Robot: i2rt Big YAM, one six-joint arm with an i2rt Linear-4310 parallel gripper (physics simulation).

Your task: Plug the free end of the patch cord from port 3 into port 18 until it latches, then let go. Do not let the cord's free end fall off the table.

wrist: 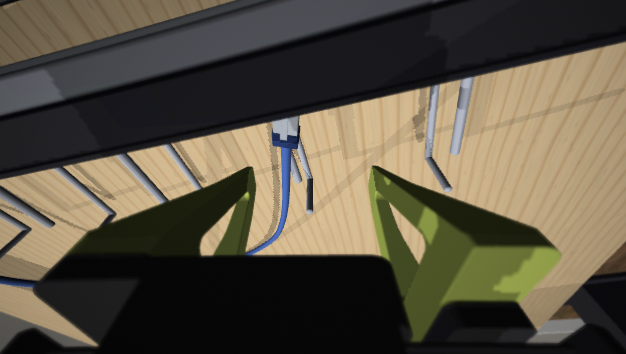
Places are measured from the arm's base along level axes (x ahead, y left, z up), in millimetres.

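Pixels of known places: gripper, between the fingertips: [312,176].
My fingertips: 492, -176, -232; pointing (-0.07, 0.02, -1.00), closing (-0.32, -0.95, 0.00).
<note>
Behind a point stands the place of what it marks, as x, y, z.
The blue patch cord [285,187] {467, -148, -258} runs up to a clear plug with a dark blue collar [286,134] {521, -174, -230}, which shows at the lower edge of the black panel [280,75] {551, -186, -212}. The plug's upper part is hidden by the panel. From the plug the cord hangs down, curves left and passes behind the left finger; a stretch of it shows again at the far left. My gripper [312,176] {492, -176, -232} is open, with its green fingers wide apart and nothing between the tips. In the view, the plug is above and slightly left of the midpoint between them. Port numbers are not readable.
Several grey metal rods with bent ends stick out below the panel on the left. Two rods [310,192] {441, -157, -275} stand just right of the cord, and another pair [432,122] {463, -259, -292} is farther right. The wooden table [525,125] {423, -335, -310} lies behind, its edge showing at the lower right.
</note>
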